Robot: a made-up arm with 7 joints.
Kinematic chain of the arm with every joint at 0, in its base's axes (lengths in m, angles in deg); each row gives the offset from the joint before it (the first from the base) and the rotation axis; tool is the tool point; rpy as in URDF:
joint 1: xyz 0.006 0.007 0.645 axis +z
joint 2: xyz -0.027 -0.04 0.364 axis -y
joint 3: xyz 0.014 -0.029 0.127 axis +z
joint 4: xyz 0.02 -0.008 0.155 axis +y
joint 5: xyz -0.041 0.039 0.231 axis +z
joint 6: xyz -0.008 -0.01 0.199 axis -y
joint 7: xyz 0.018 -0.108 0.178 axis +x
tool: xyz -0.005 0.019 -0.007 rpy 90 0 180
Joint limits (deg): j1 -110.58..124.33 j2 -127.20..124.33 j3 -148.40..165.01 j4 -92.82..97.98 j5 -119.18..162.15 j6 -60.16..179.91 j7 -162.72..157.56
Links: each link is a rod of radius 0.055 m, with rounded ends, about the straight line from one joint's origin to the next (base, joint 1, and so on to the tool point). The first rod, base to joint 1, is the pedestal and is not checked.
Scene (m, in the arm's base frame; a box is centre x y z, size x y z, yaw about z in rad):
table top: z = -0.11
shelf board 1: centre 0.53 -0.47 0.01 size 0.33 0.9 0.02 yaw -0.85
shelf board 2: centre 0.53 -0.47 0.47 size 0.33 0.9 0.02 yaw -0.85
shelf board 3: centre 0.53 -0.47 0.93 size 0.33 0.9 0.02 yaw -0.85
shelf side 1: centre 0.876 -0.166 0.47 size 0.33 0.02 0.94 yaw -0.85
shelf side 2: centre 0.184 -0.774 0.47 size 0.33 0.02 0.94 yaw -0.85
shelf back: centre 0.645 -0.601 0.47 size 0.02 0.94 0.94 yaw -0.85
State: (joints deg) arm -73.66 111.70 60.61 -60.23 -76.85 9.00 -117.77
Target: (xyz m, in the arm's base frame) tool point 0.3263 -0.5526 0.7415
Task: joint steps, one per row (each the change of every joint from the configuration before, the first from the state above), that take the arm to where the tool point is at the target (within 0.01 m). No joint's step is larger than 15 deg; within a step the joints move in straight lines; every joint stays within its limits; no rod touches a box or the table.
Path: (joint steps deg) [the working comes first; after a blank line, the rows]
Joints at the target: 39.03 124.33 73.29 -79.76 -77.20 8.53 -125.36
Straight joint move there: touches shelf side 2.

1: 14.03 0.28 -0.08 -5.43 3.16 13.16 -1.10
2: 14.03 0.29 -0.09 -5.43 3.16 13.16 -1.10
3: 14.03 0.28 -0.08 -5.43 3.15 13.16 -1.09
4: 14.03 0.28 -0.08 -5.44 3.16 13.16 -1.10
5: 14.02 0.29 -0.08 -5.43 3.16 13.16 -1.10
6: 14.03 0.28 -0.09 -5.43 3.16 13.17 -1.10
7: 4.76 1.82 2.20 2.18 -3.22 -13.24 -0.16
8: 4.75 1.82 2.20 2.17 -3.21 -13.24 -0.17
9: 4.75 1.82 2.19 2.18 -3.22 -13.24 -0.17
10: 4.76 1.83 2.20 2.18 -3.21 -13.24 -0.16
11: 4.75 1.82 2.20 2.17 -3.22 -13.24 -0.17
12: 4.75 1.82 2.19 2.18 -3.22 -13.24 -0.17

